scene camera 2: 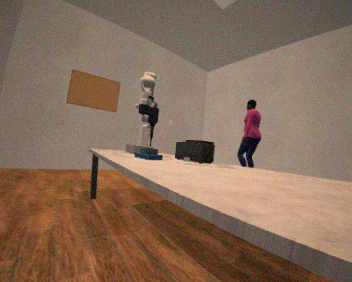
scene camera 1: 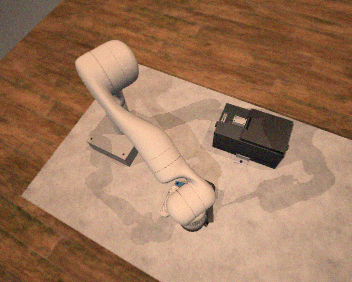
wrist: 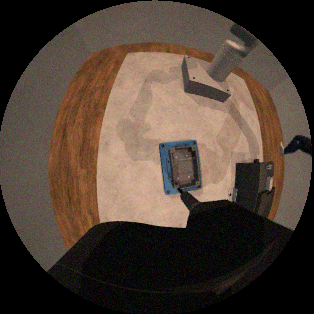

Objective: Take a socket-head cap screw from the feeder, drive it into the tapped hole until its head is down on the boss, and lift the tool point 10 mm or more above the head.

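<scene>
The screwdriver (scene camera 2: 151, 144) (wrist: 181, 190) points down at the workpiece. In the wrist view its dark tip overlaps the lower edge of the grey housing; the exact gap is unclear. Whether a screw sits on the bit is too small to tell. The open grey housing (wrist: 184, 167) (scene camera 2: 149, 151) has bosses at its corners and lies in a blue fixture (wrist: 165, 175) (scene camera 2: 148, 156). In scene camera 1 the arm hides the housing. The black feeder (scene camera 1: 269, 131) (scene camera 2: 195, 151) (wrist: 247, 184) stands apart from the fixture, with a small light tab (scene camera 1: 242, 160) (wrist: 232, 194) on its side.
The arm's grey base block (scene camera 1: 112, 148) (wrist: 207, 90) stands on the pale table (scene camera 1: 300, 235) (scene camera 2: 280, 200) (wrist: 130, 185). The arm (scene camera 1: 150, 145) reaches over the fixture. A person in a pink top (scene camera 2: 252, 125) stands beyond the table.
</scene>
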